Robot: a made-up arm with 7 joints. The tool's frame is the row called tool. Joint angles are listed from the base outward. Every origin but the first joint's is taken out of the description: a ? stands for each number. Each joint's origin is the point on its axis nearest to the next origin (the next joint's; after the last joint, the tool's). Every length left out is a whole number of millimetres.
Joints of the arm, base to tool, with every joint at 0 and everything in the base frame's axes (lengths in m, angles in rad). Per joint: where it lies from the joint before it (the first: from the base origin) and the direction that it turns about. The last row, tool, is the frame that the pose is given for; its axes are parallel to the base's.
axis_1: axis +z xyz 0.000 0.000 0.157
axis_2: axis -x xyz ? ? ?
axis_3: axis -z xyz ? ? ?
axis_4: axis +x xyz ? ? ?
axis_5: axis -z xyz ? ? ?
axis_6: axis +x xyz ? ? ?
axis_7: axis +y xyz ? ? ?
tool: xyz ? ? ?
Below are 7 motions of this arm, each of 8 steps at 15 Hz.
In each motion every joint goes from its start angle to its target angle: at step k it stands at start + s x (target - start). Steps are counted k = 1, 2, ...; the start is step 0. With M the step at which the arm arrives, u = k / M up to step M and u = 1 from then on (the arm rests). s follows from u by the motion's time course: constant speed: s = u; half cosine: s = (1 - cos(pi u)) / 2; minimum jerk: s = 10 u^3 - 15 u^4 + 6 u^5.
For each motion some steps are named. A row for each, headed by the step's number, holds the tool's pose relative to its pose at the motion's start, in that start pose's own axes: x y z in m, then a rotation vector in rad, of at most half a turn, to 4 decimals.
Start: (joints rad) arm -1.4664 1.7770 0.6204 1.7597 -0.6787 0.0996 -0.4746
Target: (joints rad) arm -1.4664 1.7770 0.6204 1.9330 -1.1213 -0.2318 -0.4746
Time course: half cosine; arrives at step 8
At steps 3, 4, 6, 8:
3: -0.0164 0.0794 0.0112 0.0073 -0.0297 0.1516
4: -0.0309 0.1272 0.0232 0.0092 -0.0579 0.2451
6: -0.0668 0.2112 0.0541 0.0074 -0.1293 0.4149
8: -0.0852 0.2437 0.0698 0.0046 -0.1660 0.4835

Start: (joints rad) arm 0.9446 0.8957 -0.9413 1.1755 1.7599 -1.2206 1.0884
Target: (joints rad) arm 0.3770 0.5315 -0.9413 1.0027 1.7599 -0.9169 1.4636
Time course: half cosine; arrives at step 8
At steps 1, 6, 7, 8:
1: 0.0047 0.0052 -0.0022 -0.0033 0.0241 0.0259
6: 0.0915 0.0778 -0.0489 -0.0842 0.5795 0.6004
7: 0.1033 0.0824 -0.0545 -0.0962 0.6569 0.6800
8: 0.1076 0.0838 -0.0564 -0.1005 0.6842 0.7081

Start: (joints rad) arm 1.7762 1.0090 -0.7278 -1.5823 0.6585 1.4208 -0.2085
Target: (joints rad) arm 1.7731 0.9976 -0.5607 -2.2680 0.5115 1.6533 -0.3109
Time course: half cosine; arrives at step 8
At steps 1, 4, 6, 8:
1: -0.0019 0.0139 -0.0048 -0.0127 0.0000 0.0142
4: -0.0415 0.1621 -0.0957 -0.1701 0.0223 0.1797
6: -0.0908 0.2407 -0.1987 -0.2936 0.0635 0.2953
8: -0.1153 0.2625 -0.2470 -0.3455 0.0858 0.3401

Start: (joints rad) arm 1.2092 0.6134 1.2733 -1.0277 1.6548 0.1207 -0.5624
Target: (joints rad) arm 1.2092 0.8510 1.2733 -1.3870 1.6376 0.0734 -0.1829
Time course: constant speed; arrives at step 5
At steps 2, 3, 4, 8:
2: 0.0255 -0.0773 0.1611 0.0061 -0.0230 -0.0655
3: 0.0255 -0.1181 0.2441 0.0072 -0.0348 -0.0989
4: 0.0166 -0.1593 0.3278 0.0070 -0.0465 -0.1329
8: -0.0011 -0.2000 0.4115 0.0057 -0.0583 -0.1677

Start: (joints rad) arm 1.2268 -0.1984 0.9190 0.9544 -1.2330 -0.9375 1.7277
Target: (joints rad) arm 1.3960 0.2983 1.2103 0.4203 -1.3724 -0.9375 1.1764
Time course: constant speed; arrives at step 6
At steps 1, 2, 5, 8:
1: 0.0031 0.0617 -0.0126 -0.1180 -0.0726 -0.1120
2: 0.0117 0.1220 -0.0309 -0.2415 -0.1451 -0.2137
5: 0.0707 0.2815 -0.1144 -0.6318 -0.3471 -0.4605
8: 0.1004 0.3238 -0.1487 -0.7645 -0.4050 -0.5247

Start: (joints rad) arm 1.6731 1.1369 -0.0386 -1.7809 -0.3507 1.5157 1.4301
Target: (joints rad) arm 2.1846 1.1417 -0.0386 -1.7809 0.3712 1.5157 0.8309
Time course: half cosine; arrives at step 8
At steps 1, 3, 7, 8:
1: -0.0254 0.0018 -0.0045 -0.0016 -0.0694 -0.0020
3: -0.2077 0.0161 -0.0706 -0.0150 -0.5628 -0.0121
7: -0.5586 0.0499 -0.4735 -0.0581 -1.7539 -0.0009
8: -0.5710 0.0512 -0.5060 -0.0608 -1.8233 0.0016

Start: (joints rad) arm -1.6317 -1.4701 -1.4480 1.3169 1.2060 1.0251 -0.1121
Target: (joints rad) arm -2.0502 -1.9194 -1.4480 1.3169 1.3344 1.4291 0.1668
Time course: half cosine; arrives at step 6
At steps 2, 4, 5, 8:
2: -0.0576 0.1192 -0.0270 0.1131 0.1001 0.1182
4: -0.2221 0.3184 -0.0874 0.2874 0.3460 0.3618
5: -0.2957 0.3745 -0.1121 0.3333 0.4494 0.4498
8: -0.3240 0.3925 -0.1215 0.3476 0.4888 0.4815

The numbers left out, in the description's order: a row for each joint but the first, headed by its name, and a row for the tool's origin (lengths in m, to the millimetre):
axis_2: 0.170 -0.015 0.000
axis_3: 0.000 0.296 0.115
axis_4: -0.007 0.164 0.000
axis_5: 0.000 -0.330 0.138
axis_6: 0.587 0.080 0.000
axis_7: 0.000 -0.015 0.017
tool: 0.028 0.000 -0.023

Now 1 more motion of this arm.
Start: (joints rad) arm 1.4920 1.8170 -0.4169 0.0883 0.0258 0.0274 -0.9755
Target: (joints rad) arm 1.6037 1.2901 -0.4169 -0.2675 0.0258 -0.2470 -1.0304
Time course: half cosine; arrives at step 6
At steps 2, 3, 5, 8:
2: 0.0739 -0.0126 0.0792 -0.0274 -0.0917 0.0372
3: 0.1388 -0.0340 0.1647 -0.0614 -0.1832 0.0699
5: 0.2262 -0.0906 0.3229 -0.1354 -0.3378 0.1152
8: 0.2366 -0.1015 0.3480 -0.1485 -0.3610 0.1208

